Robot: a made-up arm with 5 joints.
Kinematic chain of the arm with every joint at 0, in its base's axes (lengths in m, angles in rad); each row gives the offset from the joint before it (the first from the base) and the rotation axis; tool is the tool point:
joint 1: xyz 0 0 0.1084 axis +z
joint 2: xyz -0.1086 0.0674 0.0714 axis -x
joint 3: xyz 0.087 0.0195 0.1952 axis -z
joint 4: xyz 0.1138 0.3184 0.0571 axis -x
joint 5: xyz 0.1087 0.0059 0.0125 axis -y
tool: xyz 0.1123 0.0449 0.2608
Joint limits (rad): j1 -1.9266..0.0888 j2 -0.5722..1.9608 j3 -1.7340..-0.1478 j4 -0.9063..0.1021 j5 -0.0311..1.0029
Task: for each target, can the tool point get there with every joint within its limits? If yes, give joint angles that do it. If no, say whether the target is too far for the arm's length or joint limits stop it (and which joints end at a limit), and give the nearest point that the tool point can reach.
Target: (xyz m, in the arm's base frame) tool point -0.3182 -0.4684 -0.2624
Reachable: no: joint limits stop it (at a limit: joint 1, joint 2, joint 4, joint 5) | nearest point 0.2784 -0.3857 -0.2286 | short by 0.603 m
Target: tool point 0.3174 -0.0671 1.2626
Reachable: no: too far | nearest point 0.2434 -0.0487 0.9073 | short by 0.363 m
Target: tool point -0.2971 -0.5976 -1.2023
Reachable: no: too far | nearest point 0.2605 -0.3327 -0.4638 | short by 0.963 m
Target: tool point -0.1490 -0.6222 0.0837
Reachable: no: joint limits stop it (at a limit: joint 1, joint 2, joint 3, joint 4, joint 5) | nearest point 0.2838 -0.4226 -0.1850 | short by 0.547 m
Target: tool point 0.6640 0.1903 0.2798
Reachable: yes | joints -1.3820 0.7626 -1.1687 -0.6919 0.0734
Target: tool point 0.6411 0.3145 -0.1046
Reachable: yes | joints -1.3458 1.3399 -1.0773 -0.1856 0.1812
